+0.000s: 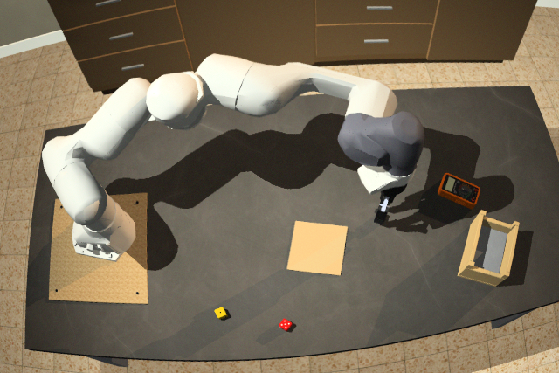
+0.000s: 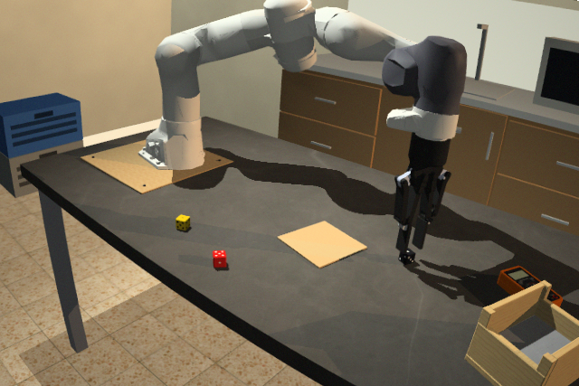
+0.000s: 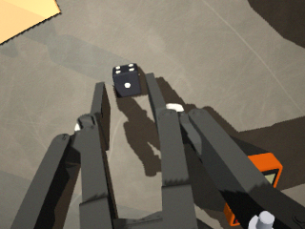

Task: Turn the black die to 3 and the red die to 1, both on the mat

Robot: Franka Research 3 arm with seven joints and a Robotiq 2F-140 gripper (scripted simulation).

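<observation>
Right now the black die is 5 cm below my hand. Round my hand: wooden box: 30 cm ahead, 16 cm to the right, 2 cm below; tan mat: 18 cm behind, 6 cm to the right, 6 cm below; orange multimeter: 26 cm ahead, 5 cm to the left, 5 cm below.
</observation>
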